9 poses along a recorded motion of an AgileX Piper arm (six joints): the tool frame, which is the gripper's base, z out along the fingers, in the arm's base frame.
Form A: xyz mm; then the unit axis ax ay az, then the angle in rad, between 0 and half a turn.
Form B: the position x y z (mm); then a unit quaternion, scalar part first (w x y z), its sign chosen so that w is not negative. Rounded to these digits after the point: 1 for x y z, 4 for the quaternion.
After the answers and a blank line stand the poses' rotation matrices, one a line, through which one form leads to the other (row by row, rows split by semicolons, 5 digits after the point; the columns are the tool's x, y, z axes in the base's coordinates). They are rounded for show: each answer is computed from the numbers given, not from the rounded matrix.
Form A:
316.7 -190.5 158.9 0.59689 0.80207 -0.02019 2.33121
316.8 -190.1 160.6 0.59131 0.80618 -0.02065 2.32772
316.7 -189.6 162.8 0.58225 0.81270 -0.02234 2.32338
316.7 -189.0 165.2 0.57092 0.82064 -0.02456 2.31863
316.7 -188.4 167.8 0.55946 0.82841 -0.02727 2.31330
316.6 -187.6 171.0 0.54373 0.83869 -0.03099 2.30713
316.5 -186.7 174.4 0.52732 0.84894 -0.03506 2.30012
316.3 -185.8 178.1 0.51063 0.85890 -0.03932 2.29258
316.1 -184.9 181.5 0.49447 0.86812 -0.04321 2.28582
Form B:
316.7 -190.5 158.9 0.3942 0.5486 0.7371 -0.0186
316.8 -190.1 160.6 0.3958 0.5430 0.7403 -0.0190
316.7 -189.6 162.8 0.3978 0.5342 0.7456 -0.0205
316.7 -189.0 165.2 0.4000 0.5233 0.7521 -0.0225
316.7 -188.4 167.8 0.4024 0.5122 0.7584 -0.0250
316.6 -187.6 171.0 0.4052 0.4971 0.7667 -0.0283
316.5 -186.7 174.4 0.4084 0.4813 0.7749 -0.0320
316.3 -185.8 178.1 0.4119 0.4653 0.7827 -0.0358
316.1 -184.9 181.5 0.4149 0.4499 0.7899 -0.0393

-0.08739 0.82334 0.56078; 0.79408 0.39748 -0.45983; -0.60150 0.40512 -0.68853
-0.09694 0.81906 0.56546; 0.78904 0.40953 -0.45793; -0.60665 0.40177 -0.68597
-0.11278 0.81295 0.57131; 0.78033 0.42842 -0.45557; -0.61511 0.39443 -0.68269
-0.13244 0.80514 0.57811; 0.76913 0.45138 -0.45244; -0.62522 0.38472 -0.67904
-0.15151 0.79692 0.58478; 0.75673 0.47413 -0.45006; -0.63593 0.37433 -0.67489
-0.17739 0.78523 0.59325; 0.73931 0.50421 -0.44631; -0.64958 0.35942 -0.66997
-0.20300 0.77212 0.60219; 0.71983 0.53459 -0.44278; -0.66380 0.34359 -0.66432
-0.22770 0.75788 0.61137; 0.69885 0.56441 -0.43938; -0.67806 0.32721 -0.65816
-0.25083 0.74332 0.62012; 0.67807 0.59210 -0.43547; -0.69087 0.31126 -0.65254

